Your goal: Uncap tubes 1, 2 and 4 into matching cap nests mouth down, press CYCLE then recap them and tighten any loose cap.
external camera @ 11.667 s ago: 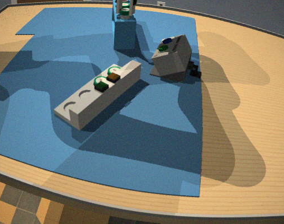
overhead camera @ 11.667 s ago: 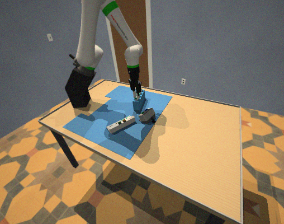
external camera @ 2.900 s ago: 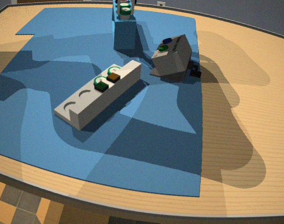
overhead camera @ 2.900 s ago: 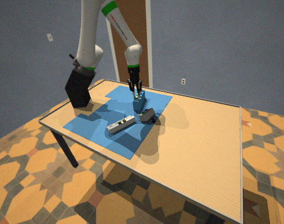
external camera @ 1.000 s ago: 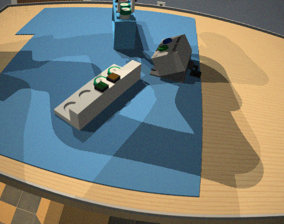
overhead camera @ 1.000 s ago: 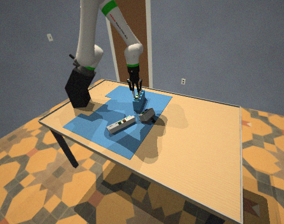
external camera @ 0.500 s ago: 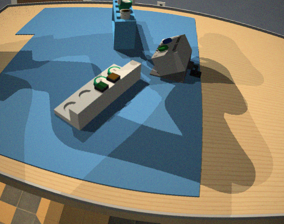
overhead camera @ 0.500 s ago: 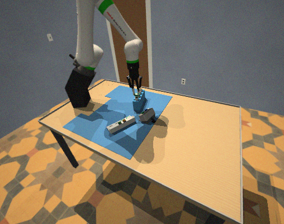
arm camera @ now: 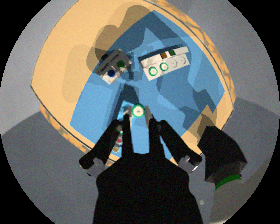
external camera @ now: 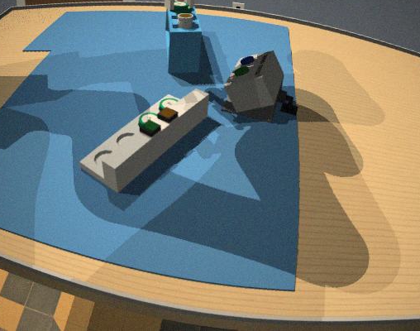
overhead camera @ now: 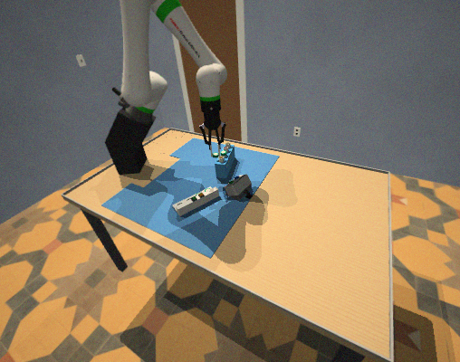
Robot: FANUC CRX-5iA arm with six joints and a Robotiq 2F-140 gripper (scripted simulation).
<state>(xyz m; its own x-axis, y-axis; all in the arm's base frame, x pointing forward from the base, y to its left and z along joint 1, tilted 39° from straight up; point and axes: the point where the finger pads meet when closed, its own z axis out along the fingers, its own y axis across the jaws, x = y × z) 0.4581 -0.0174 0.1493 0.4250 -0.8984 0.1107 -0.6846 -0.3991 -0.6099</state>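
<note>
My gripper is now 13 cm short of the blue cycle key, 3 cm to the left of it and 12 cm above it. Round my hand: small grey desk (15 cm ahead, 6 cm to the right, 13 cm below); green ready key (13 cm ahead, 8 cm to the right, 12 cm below).
</note>
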